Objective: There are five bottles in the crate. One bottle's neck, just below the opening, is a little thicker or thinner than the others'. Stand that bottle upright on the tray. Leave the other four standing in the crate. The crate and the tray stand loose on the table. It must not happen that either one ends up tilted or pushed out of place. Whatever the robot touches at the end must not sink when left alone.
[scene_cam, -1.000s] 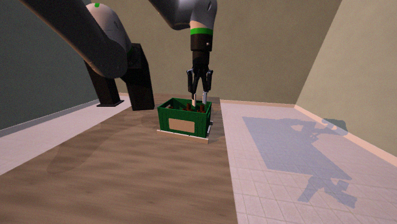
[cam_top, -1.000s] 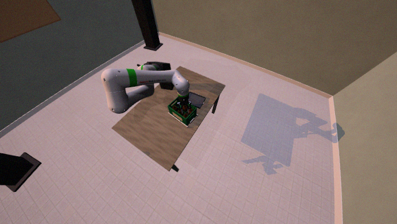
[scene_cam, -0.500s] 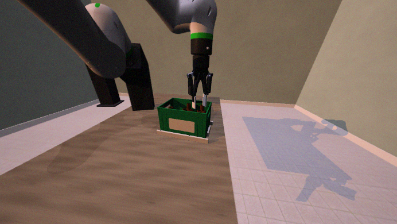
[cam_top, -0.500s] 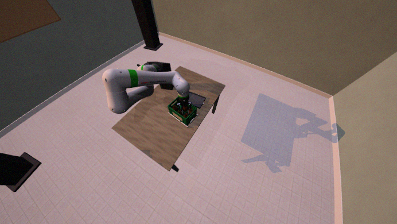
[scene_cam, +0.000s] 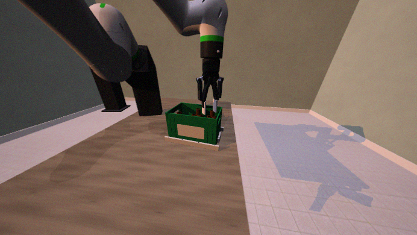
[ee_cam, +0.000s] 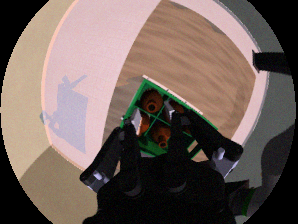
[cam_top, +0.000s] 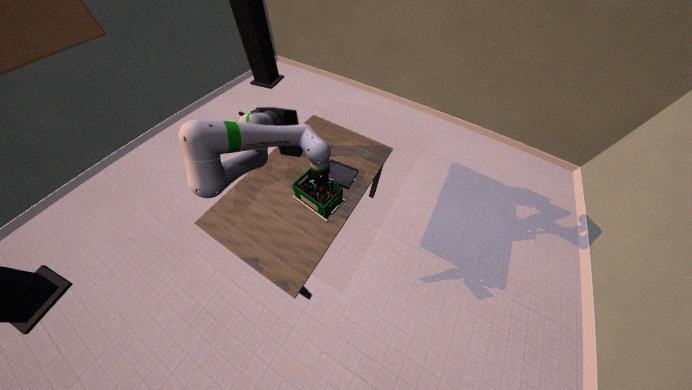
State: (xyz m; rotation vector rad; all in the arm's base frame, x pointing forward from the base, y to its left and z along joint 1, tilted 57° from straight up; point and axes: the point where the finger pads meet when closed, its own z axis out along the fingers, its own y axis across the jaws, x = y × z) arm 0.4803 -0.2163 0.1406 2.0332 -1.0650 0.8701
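My hand is 130 mm above the brown bottle, 80 mm past it and 20 mm to the right of it. Round my hand: dark tray (330 mm to the left, 200 mm below, 20 mm behind); green crate (130 mm below, 70 mm behind, 60 mm to the left).
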